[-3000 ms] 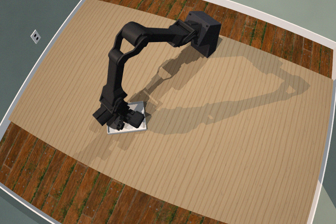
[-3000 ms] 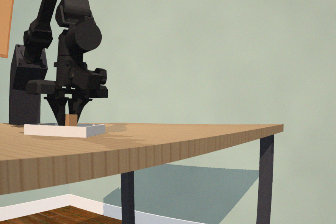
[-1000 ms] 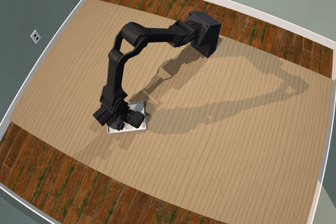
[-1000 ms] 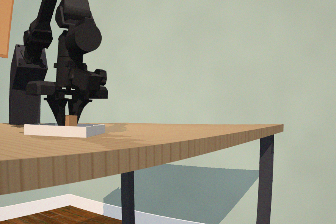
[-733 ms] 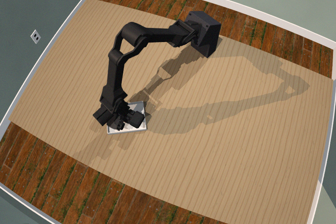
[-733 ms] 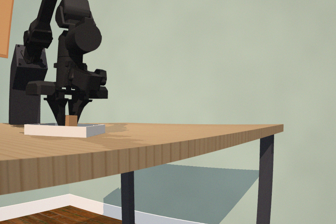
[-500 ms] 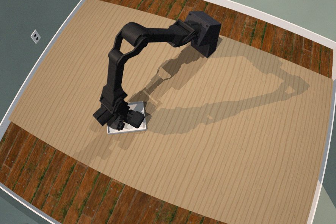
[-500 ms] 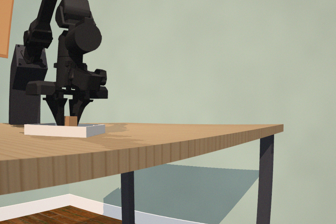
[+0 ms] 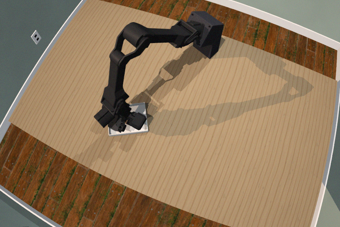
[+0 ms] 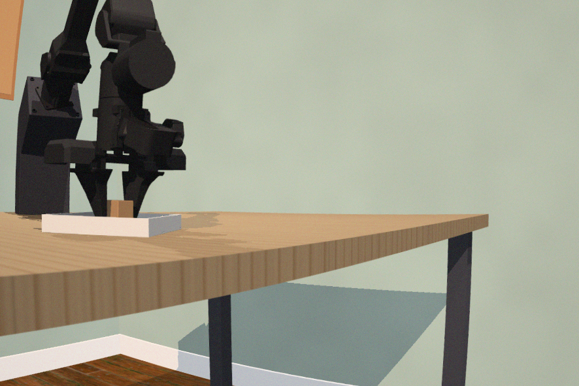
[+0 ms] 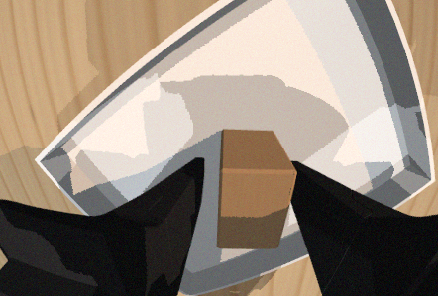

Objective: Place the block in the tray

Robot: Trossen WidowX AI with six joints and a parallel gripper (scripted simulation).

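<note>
The wooden block lies 2 cm below my hand. The rest, counted from my hand: white tray (3 cm below).
</note>
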